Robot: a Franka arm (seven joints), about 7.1 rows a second.
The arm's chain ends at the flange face. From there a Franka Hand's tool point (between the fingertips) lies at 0.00 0.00 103.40 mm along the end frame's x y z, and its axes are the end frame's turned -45 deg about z.
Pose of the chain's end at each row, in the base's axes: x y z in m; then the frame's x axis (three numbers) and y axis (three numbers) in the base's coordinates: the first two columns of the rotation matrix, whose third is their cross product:
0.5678 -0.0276 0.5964 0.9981 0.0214 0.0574 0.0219 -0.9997 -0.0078
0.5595 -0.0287 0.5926 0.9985 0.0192 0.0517 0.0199 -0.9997 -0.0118
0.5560 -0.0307 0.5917 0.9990 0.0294 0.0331 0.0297 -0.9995 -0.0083
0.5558 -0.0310 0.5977 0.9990 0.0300 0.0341 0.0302 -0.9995 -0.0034
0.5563 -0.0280 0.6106 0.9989 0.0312 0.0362 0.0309 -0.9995 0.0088
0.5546 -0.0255 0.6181 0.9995 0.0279 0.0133 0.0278 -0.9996 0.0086
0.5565 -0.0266 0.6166 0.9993 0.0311 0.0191 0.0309 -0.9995 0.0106
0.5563 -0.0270 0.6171 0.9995 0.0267 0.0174 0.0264 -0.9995 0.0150
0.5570 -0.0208 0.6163 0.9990 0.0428 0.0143 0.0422 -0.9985 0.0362
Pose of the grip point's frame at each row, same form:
0.5737 -0.0267 0.4932 0.6903 0.7220 0.0461 0.7212 -0.6918 0.0351
0.5648 -0.0274 0.4893 0.6920 0.7205 0.0449 0.7201 -0.6933 0.0282
0.5594 -0.0297 0.4884 0.6854 0.7275 0.0293 0.7274 -0.6860 0.0175
0.5593 -0.0305 0.4944 0.6850 0.7280 0.0265 0.7278 -0.6855 0.0217
0.5601 -0.0288 0.5073 0.6845 0.7288 0.0194 0.7282 -0.6847 0.0318
0.5560 -0.0264 0.5147 0.6871 0.7266 0.0033 0.7264 -0.6871 0.0155
0.5585 -0.0276 0.5132 0.6848 0.7287 0.0060 0.7285 -0.6848 0.0210
0.5581 -0.0285 0.5137 0.6881 0.7256 0.0017 0.7254 -0.6879 0.0229
0.5586 -0.0245 0.5130 0.6766 0.7363 -0.0155 0.7362 -0.6758 0.0357

